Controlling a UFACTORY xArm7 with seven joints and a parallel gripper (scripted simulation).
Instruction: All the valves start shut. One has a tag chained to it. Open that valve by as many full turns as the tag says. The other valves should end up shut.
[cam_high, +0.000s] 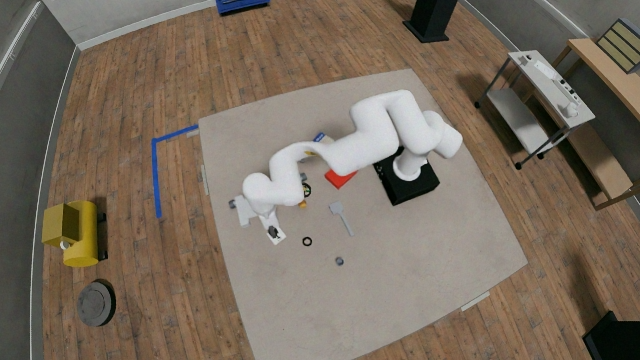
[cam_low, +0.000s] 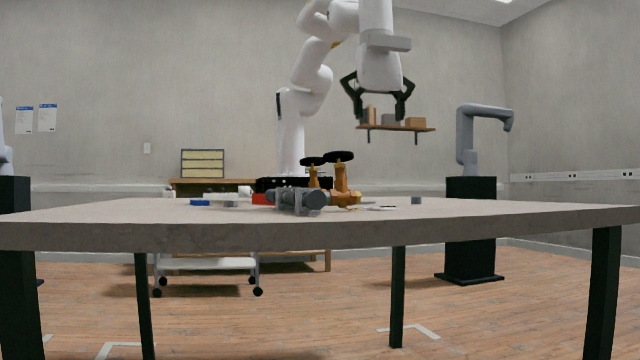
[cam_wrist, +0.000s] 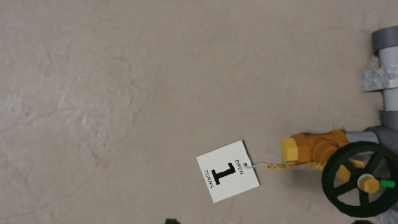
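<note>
Now: the white tag 1 cm to the right of my hand and 20 cm below it. Also, from my hand: small grey cylinder 20 cm behind, 19 cm to the left, 19 cm below; grey scraper 28 cm behind, 1 cm to the left, 19 cm below; red block 35 cm behind, 16 cm to the right, 18 cm below.
</note>
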